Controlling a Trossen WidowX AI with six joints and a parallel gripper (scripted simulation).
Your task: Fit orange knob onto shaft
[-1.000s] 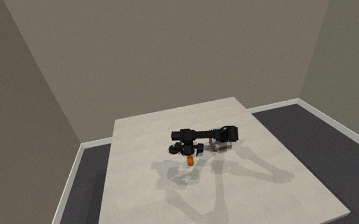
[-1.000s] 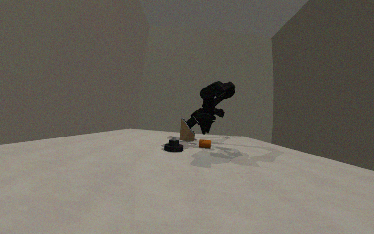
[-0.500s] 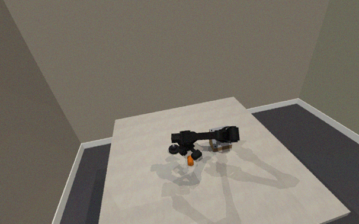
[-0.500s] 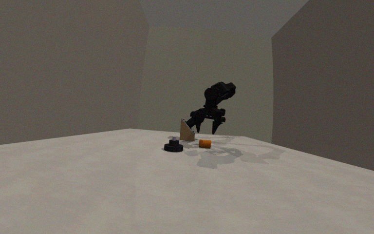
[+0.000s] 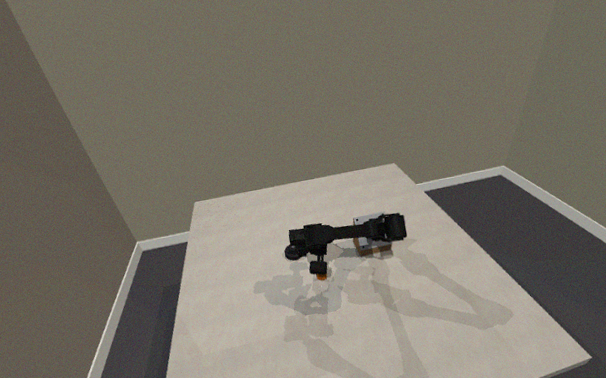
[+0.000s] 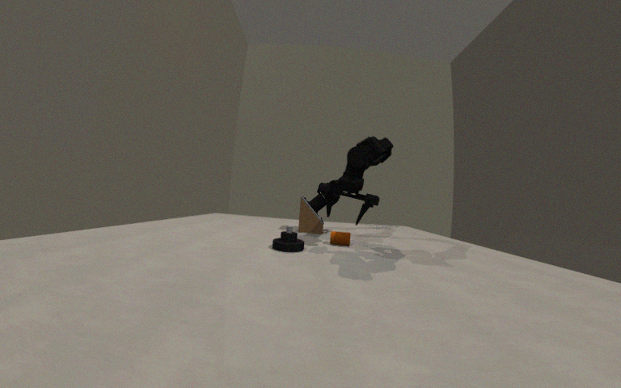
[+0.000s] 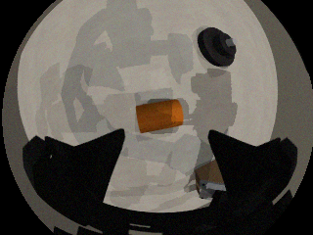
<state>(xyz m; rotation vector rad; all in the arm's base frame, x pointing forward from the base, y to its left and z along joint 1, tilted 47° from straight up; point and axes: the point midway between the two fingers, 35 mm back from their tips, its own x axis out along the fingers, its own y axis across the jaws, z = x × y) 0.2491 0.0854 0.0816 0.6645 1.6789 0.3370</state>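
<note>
Right now the orange knob is 5 cm below my gripper tip and 1 cm to the left of it. Also, from my gripper tip: black round pedestal (14 cm to the right, 10 cm ahead, 4 cm below).
</note>
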